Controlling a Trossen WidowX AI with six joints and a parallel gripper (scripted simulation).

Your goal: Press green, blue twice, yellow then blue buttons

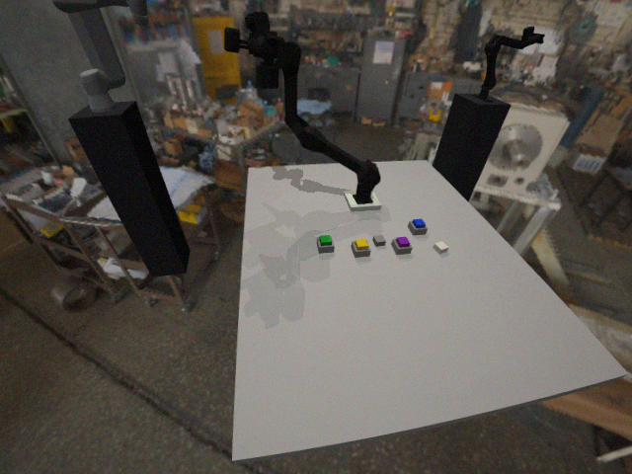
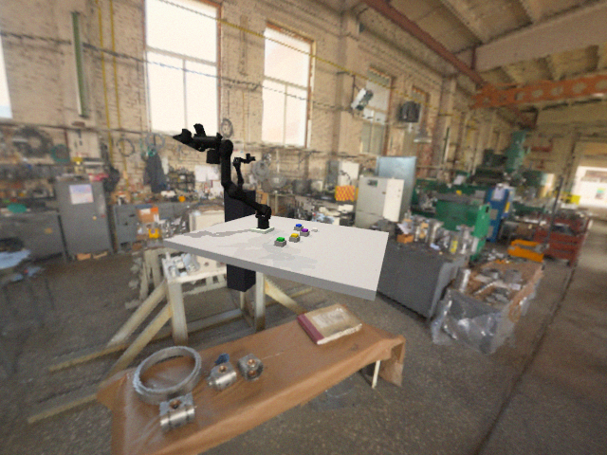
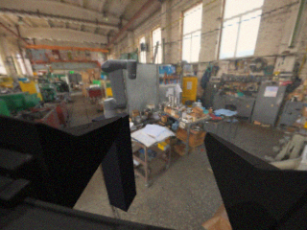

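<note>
My gripper tip is 49 cm short of the green button, 48 cm above it and 17 cm to the right of it. From my gripper tip the other things lie so: purple button (54 cm ahead, 48 cm below, 41 cm to the left); grey block (50 cm below, 50 cm ahead, 35 cm to the left); yellow button (53 cm ahead, 48 cm below, 28 cm to the left).
</note>
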